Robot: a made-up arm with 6 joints. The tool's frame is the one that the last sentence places. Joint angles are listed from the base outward.
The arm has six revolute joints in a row. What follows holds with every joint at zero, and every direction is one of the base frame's.
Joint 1 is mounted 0.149 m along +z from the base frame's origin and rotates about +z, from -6.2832 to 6.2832 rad.
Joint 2 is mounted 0.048 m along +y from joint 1 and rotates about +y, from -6.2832 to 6.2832 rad.
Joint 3 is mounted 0.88 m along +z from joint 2 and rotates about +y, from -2.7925 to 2.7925 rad.
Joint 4 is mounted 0.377 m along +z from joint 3 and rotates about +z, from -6.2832 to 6.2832 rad.
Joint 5 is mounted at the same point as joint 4 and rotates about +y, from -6.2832 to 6.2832 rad.
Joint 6 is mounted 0.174 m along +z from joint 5 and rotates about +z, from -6.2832 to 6.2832 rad.
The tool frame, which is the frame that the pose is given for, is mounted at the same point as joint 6; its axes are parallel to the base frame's.
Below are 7 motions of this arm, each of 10 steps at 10 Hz.
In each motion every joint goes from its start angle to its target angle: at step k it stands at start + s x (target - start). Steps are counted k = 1, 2, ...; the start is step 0. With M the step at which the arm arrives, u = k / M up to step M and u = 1 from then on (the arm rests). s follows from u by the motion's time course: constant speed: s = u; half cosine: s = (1 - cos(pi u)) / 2; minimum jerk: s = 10 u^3 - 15 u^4 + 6 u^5.
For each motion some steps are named. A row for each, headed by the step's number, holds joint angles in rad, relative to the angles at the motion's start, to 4 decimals.
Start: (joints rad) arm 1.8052 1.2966 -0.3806 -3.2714 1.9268 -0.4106
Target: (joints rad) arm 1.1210 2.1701 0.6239 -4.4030 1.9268 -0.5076
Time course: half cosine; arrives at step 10
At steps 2, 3, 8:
2: -0.0653 0.0834 0.0959 -0.1081 0.0000 -0.0093
3: -0.1410 0.1800 0.2070 -0.2332 0.0000 -0.0200
8: -0.6189 0.7901 0.9086 -1.0235 0.0000 -0.0877

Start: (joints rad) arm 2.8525 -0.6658 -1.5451 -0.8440 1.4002 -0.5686
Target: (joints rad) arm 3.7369 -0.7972 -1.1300 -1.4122 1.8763 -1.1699
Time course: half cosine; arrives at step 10
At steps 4, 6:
4: 0.3056 -0.0454 0.1434 -0.1963 0.1645 -0.2077
6: 0.5788 -0.0860 0.2717 -0.3719 0.3116 -0.3936

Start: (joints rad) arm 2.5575 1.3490 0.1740 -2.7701 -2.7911 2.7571
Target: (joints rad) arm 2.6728 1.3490 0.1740 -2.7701 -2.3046 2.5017
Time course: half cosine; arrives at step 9
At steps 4, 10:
4: 0.0476 0.0000 0.0000 0.0000 0.2010 -0.1055
10: 0.1153 0.0000 0.0000 0.0000 0.4865 -0.2554

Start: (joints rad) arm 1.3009 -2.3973 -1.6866 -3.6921 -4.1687 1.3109
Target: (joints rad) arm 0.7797 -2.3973 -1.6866 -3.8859 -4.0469 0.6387
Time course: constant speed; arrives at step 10
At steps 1, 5, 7, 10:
1: -0.0521 0.0000 0.0000 -0.0194 0.0122 -0.0672
5: -0.2606 0.0000 0.0000 -0.0969 0.0609 -0.3361
7: -0.3648 0.0000 0.0000 -0.1357 0.0853 -0.4705
10: -0.5212 0.0000 0.0000 -0.1938 0.1218 -0.6722

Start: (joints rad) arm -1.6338 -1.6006 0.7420 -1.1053 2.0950 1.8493
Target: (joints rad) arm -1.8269 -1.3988 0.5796 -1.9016 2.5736 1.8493
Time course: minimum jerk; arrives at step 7
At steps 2, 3, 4, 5, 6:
2: -0.0279 0.0292 -0.0235 -0.1152 0.0693 0.0000
3: -0.0710 0.0742 -0.0597 -0.2929 0.1761 0.0000
4: -0.1221 0.1276 -0.1027 -0.5034 0.3025 0.0000
5: -0.1652 0.1726 -0.1389 -0.6811 0.4093 0.0000
6: -0.1886 0.1971 -0.1586 -0.7778 0.4675 0.0000

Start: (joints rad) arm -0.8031 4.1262 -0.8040 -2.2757 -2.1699 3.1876
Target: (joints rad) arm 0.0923 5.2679 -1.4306 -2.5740 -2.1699 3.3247
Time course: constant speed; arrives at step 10
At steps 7, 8, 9, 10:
7: 0.6268 0.7992 -0.4386 -0.2088 0.0000 0.0960
8: 0.7163 0.9134 -0.5013 -0.2386 0.0000 0.1097
9: 0.8059 1.0275 -0.5639 -0.2685 0.0000 0.1234
10: 0.8954 1.1417 -0.6266 -0.2983 0.0000 0.1371

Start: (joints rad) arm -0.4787 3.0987 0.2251 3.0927 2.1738 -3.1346
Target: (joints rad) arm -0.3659 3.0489 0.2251 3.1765 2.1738 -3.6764
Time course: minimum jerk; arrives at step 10
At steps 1, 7, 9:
1: 0.0010 -0.0004 0.0000 0.0007 0.0000 -0.0046
7: 0.0944 -0.0417 0.0000 0.0701 0.0000 -0.4534
9: 0.1118 -0.0494 0.0000 0.0831 0.0000 -0.5372

